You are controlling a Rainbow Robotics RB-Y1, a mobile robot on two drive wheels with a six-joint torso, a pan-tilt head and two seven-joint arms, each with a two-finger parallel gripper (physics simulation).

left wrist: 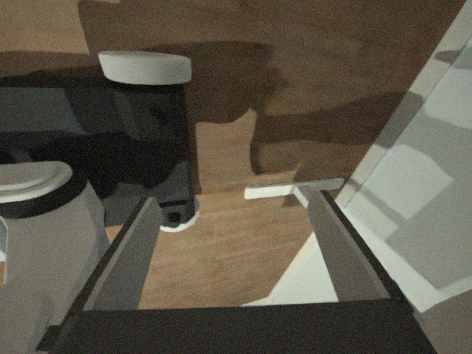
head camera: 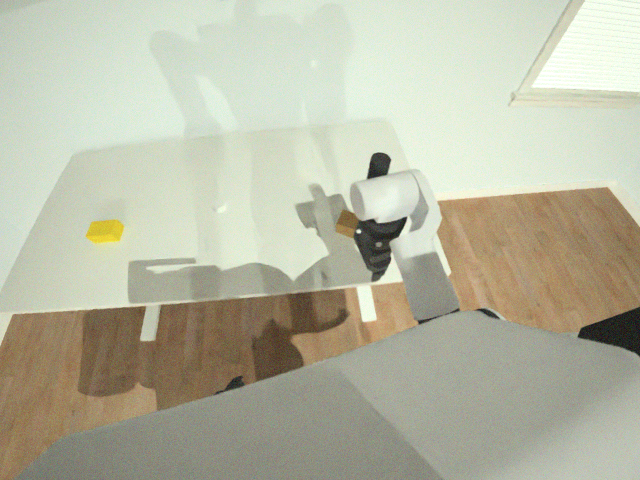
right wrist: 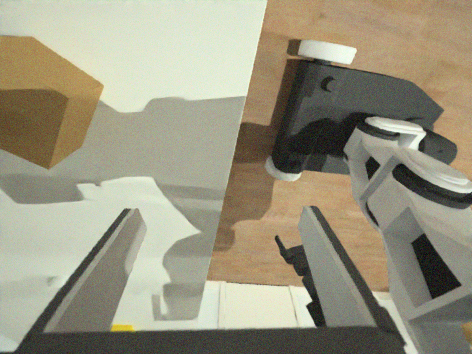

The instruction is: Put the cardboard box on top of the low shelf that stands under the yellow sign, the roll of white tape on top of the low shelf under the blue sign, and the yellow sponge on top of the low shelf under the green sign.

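Frame: origin at the robot's base, x back, y right, z up, level; metres.
Seen in the pictures: left gripper, fingertip midpoint: (left wrist: 234, 202) (right wrist: 290, 233); right gripper, fingertip midpoint: (head camera: 366, 261) (right wrist: 222, 217).
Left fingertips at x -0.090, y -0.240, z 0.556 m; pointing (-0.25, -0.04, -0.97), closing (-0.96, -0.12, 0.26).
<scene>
Pixels of each thing's middle, then the offset from my left fingertips to it. Level surfaces: height alone.
- brown cardboard box, body centre: (right wrist: 41, 108) (head camera: 352, 225) dx -0.438, dy +0.414, dz +0.190 m
- tape, body centre: (right wrist: 61, 285) (head camera: 218, 205) dx -0.607, dy -0.030, dz +0.177 m
- yellow sponge, body centre: (head camera: 105, 231) (right wrist: 121, 336) dx -0.557, dy -0.441, dz +0.187 m
- white table, surface height: dz +0.165 m
- wood floor, surface height: dz -0.555 m
The brown cardboard box (head camera: 346, 223) (right wrist: 47, 102) sits on the right part of the white table, partly hidden by my right arm in the head view. The small white roll of tape (head camera: 220, 208) lies near the table's middle, faint against its top. The yellow sponge (head camera: 104, 231) (right wrist: 122, 328) lies on the table's left part. My right gripper (right wrist: 222, 217) is open and empty, above the table's front edge; the box is beyond its left finger in the right wrist view. My left gripper (left wrist: 234, 202) is open and empty, above the floor before the table. The shelves and signs do not show.
The white table (head camera: 170, 217) (right wrist: 185, 30) stands against the pale wall (head camera: 444, 62). Its white foot (head camera: 367, 303) (left wrist: 270, 191) stands on the wood floor (head camera: 522, 242). My dark wheeled base (left wrist: 145, 145) (right wrist: 345, 100) is before the table. A window (head camera: 594, 51) is at right.
</scene>
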